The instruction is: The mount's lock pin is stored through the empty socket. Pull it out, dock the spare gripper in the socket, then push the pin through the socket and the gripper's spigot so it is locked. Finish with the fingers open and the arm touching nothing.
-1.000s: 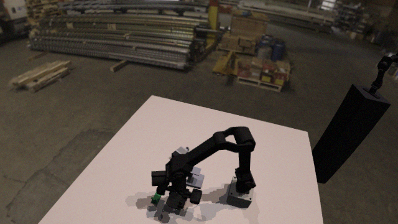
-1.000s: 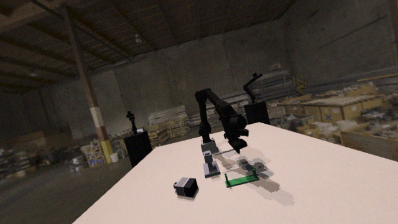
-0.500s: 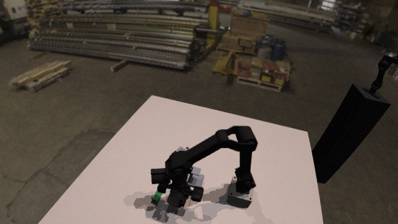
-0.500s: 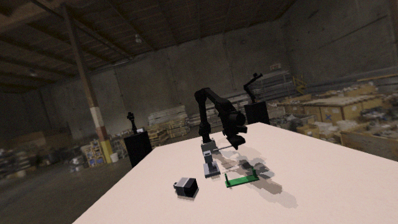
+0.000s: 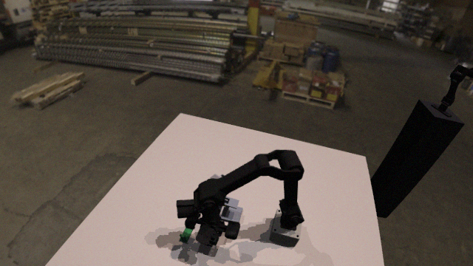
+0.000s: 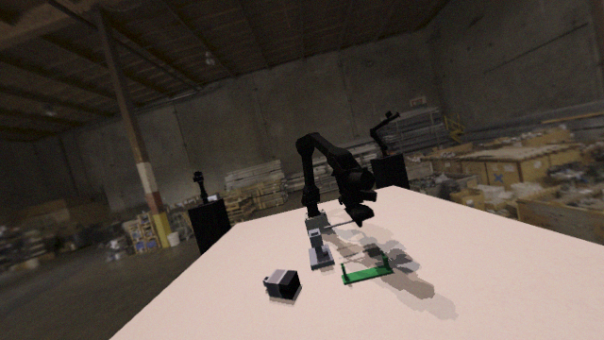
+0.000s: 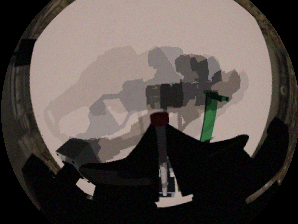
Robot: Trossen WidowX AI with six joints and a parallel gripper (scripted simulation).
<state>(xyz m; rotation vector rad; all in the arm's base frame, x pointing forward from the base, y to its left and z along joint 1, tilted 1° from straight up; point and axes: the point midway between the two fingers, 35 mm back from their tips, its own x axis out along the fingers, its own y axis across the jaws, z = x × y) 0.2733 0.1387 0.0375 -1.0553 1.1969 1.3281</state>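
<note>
Right now my gripper tip is 12 cm short of the green cradle, 5 cm to the left of it and 6 cm above it. Also, from my gripper tip: grey mount: 1 cm behind, 16 cm to the right, 3 cm below; spare gripper: 9 cm ahead, 31 cm to the right, 6 cm below.
</note>
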